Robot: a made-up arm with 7 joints.
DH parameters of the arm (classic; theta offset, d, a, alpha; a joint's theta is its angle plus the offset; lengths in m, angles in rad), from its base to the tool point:
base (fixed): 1.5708 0.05 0 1.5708
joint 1: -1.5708 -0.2 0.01 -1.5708
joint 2: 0 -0.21 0.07 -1.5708
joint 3: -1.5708 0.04 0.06 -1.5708
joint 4: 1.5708 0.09 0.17 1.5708
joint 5: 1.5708 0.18 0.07 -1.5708
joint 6: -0.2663 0 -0.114 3.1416
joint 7: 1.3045 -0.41 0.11 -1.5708
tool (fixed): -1.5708 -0.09 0 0
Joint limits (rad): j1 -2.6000..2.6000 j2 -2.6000..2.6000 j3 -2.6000..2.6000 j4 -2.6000..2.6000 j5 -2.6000..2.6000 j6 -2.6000..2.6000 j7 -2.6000..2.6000
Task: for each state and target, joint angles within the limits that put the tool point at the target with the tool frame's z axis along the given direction. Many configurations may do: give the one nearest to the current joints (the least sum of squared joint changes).
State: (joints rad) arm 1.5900 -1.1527 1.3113 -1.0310 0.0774 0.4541 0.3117
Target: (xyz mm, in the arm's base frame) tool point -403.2 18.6 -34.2 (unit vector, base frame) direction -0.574 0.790 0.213
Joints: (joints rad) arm 1.3264 -0.7708 1.7484 -1.9282 0.7141 0.7028 -0.2918
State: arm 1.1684 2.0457 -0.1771 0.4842 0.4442 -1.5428 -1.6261
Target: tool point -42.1 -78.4 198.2 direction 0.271 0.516 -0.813
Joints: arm 1.1557 2.1098 -0.3768 0.4635 0.6517 -1.5556 -1.5663
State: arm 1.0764 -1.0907 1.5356 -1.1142 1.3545 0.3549 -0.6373
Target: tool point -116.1 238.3 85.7 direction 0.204 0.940 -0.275
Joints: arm 1.1076 -1.1478 1.3015 -1.1185 1.5057 0.4637 -0.9070
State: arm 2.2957 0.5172 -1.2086 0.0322 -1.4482 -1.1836 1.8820
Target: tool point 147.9 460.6 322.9 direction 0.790 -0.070 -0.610
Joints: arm 2.4319 0.0069 -0.5545 0.4289 -2.2771 -1.4245 2.0288
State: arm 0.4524 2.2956 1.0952 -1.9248 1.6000 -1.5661 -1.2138
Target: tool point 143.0 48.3 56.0 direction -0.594 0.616 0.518
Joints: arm 0.2876 2.6000 0.4899 -1.9101 1.7871 -1.8212 -1.1383
